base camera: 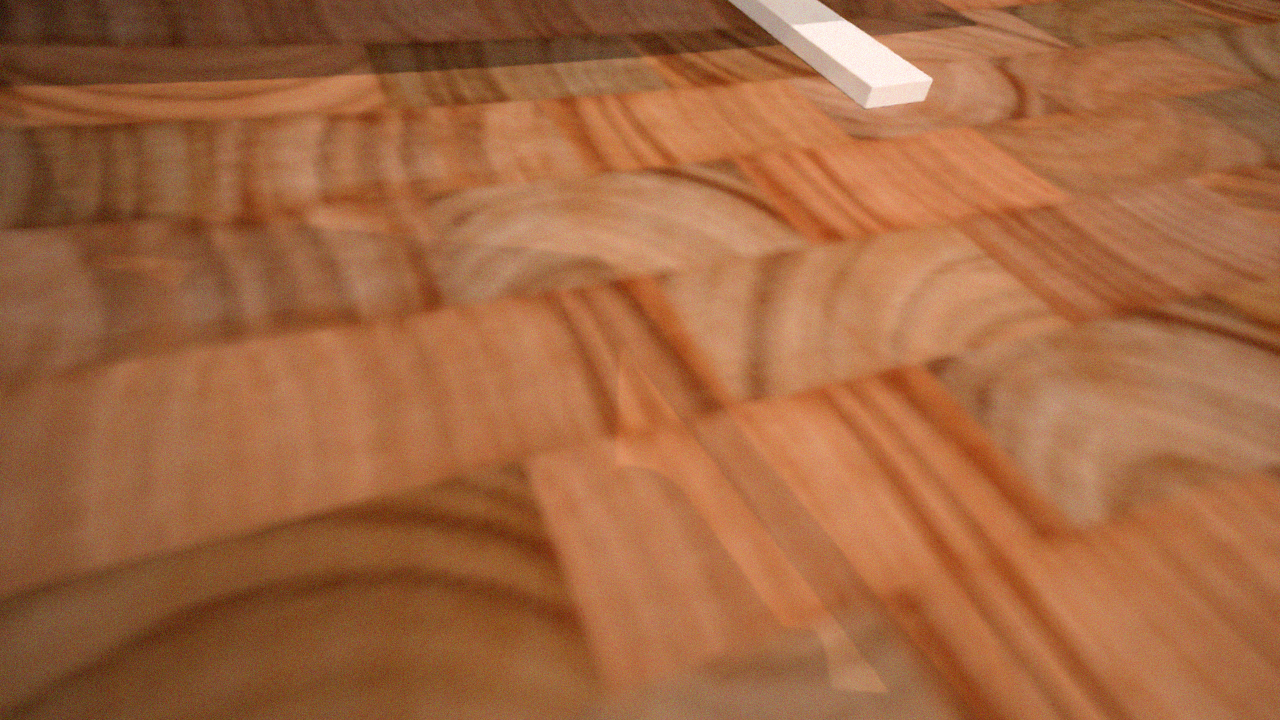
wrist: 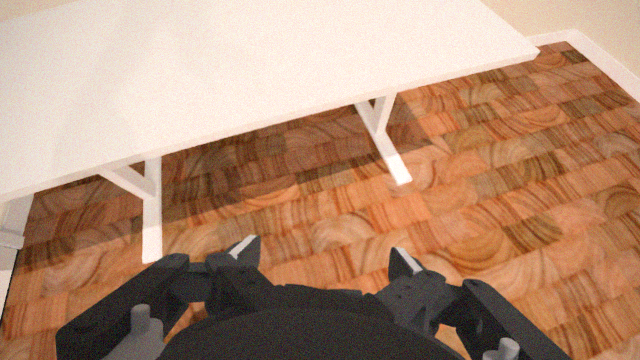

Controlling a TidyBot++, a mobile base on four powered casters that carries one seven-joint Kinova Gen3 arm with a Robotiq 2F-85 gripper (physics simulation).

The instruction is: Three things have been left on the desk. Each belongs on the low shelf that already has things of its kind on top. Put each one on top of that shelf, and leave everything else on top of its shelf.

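Frame: origin at the arm's base, x ahead, y right, z down, level; metres.
Seen in the pictures: gripper, between the fingertips: [wrist: 324, 255].
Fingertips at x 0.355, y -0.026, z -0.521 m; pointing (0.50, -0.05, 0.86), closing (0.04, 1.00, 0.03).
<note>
A point is followed by its place in that frame.
The white desk [wrist: 260, 65] @(y -0.228, x 0.792, z -0.323 m) fills the upper left and middle of the wrist view; none of the three things shows on the part of its top in view. My gripper [wrist: 324, 255] @(y -0.026, x 0.355, z -0.521 m) is open, with its fingers wide apart and nothing between them. It is seen over the floor in front of the desk's near edge. No low shelf with things on top can be made out in either view.
The desk's right foot [base camera: 863, 62] [wrist: 396, 167] rests on the wooden floor [base camera: 447, 385] @(y -0.083, x 0.427, z 0.397 m) [wrist: 500, 200] @(y 0.784, x 0.853, z 0.396 m). Its left foot [wrist: 152, 230] reaches toward my left finger. A white piece [wrist: 12, 220] @(y -1.635, x 0.441, z 0.333 m) stands at the left edge. A white baseboard [wrist: 600, 60] @(y 1.762, x 2.018, z 0.358 m) runs along the wall at the right.
</note>
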